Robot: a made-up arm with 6 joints. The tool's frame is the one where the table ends. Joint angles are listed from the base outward.
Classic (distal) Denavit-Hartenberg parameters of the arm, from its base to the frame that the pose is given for. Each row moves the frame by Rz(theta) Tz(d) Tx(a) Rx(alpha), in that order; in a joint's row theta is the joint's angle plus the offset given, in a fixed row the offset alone. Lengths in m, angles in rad.
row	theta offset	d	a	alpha
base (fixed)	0	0	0	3.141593
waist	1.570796	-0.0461	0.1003	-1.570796
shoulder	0	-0.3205	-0.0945	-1.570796
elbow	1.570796	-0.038	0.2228	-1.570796
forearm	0	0.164	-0.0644	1.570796
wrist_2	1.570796	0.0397	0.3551	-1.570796
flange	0	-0.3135	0.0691	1.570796
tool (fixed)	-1.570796	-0.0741	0	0
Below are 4 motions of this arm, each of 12 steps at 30 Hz.
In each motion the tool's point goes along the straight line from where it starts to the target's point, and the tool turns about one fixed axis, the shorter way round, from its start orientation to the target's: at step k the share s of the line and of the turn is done. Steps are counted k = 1, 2, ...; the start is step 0. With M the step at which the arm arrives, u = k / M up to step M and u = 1 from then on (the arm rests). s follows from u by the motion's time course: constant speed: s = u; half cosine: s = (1 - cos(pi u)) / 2; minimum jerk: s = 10 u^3 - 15 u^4 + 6 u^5.
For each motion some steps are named. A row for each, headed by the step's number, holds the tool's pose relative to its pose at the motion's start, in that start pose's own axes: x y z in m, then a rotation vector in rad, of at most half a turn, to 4 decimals.
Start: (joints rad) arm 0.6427 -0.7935 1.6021 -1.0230 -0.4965 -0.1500
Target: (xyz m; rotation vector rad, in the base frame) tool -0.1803 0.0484 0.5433 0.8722 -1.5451 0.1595
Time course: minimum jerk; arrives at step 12
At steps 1, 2, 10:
1: -0.0005 0.0003 0.0007 -0.0023 -0.0004 0.0008
2: -0.0036 0.0024 0.0050 -0.0164 -0.0031 0.0053
10: -0.0984 0.0644 0.1364 -0.4449 -0.0837 0.1449

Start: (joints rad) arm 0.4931 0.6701 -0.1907 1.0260 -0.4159 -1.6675
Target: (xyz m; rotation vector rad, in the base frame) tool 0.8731 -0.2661 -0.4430 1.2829 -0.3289 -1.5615
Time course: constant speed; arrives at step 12
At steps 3, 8, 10, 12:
3: -0.0361 0.0032 -0.0133 0.0823 0.0799 -0.0215
8: -0.0962 0.0085 -0.0355 0.2194 0.2131 -0.0573
10: -0.1202 0.0106 -0.0444 0.2742 0.2663 -0.0717
12: -0.1443 0.0127 -0.0533 0.3291 0.3196 -0.0860

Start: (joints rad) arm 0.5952 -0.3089 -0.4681 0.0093 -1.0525 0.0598
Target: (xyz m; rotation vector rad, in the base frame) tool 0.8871 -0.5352 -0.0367 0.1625 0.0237 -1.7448
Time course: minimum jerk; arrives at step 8
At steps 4, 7, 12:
4: -0.1204 0.0397 -0.0205 0.0230 -0.0920 0.1819
7: -0.2369 0.0781 -0.0404 0.0452 -0.1810 0.3579
12: -0.2408 0.0794 -0.0410 0.0460 -0.1839 0.3637

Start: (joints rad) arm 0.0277 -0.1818 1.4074 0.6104 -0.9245 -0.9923
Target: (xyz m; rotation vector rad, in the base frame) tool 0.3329 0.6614 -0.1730 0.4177 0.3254 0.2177
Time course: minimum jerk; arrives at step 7
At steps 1, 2, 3, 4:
1: 0.0017 -0.0023 -0.0005 -0.0037 -0.0018 -0.0023
2: 0.0106 -0.0140 -0.0029 -0.0232 -0.0111 -0.0146
3: 0.0269 -0.0357 -0.0073 -0.0591 -0.0283 -0.0371
4: 0.0462 -0.0613 -0.0126 -0.1015 -0.0486 -0.0637

